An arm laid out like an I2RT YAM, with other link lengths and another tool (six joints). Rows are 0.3 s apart.
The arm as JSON. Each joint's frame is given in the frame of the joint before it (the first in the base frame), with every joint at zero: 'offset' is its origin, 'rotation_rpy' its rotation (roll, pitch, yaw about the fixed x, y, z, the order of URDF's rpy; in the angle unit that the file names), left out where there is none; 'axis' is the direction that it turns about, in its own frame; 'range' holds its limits. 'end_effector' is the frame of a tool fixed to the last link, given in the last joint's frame.
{
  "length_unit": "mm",
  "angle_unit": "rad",
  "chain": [
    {
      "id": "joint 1",
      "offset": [
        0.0,
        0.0,
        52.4
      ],
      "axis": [
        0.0,
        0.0,
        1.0
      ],
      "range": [
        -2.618,
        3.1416
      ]
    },
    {
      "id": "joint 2",
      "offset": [
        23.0,
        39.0,
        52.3
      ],
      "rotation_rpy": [
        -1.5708,
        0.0,
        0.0
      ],
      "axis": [
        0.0,
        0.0,
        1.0
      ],
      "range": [
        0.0,
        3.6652
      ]
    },
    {
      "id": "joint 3",
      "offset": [
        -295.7,
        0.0,
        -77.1
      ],
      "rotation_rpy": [
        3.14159,
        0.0,
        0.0
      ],
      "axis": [
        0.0,
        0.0,
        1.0
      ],
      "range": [
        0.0,
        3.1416
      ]
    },
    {
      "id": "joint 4",
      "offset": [
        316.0,
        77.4,
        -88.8
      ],
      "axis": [
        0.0,
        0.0,
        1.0
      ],
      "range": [
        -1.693,
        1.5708
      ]
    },
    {
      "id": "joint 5",
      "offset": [
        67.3,
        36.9,
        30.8
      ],
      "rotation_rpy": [
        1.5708,
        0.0,
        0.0
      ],
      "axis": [
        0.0,
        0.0,
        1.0
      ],
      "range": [
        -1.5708,
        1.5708
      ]
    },
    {
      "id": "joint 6",
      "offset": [
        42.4,
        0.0,
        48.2
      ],
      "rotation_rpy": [
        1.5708,
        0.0,
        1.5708
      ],
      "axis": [
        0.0,
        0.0,
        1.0
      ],
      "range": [
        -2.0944,
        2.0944
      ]
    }
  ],
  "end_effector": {
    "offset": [
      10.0,
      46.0,
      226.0
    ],
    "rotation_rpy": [
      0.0,
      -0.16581,
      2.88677
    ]
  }
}
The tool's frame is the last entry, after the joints.
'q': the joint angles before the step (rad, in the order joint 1, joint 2, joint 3, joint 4, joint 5, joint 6). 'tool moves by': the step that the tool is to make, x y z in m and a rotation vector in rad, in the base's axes. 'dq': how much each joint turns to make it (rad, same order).
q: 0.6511 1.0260 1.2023 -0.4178 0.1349 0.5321
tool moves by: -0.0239 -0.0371 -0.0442 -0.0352 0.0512 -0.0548
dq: -0.0098 -0.1329 -0.1409 -0.0564 0.0426 0.0150
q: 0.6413 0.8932 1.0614 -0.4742 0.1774 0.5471
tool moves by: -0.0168 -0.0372 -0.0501 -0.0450 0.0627 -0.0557
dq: -0.0396 -0.1085 -0.1279 -0.0588 0.0152 0.0055
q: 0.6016 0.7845 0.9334 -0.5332 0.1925 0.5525
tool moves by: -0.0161 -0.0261 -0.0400 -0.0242 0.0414 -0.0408
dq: -0.0241 -0.0996 -0.1140 -0.0353 0.0142 0.0095
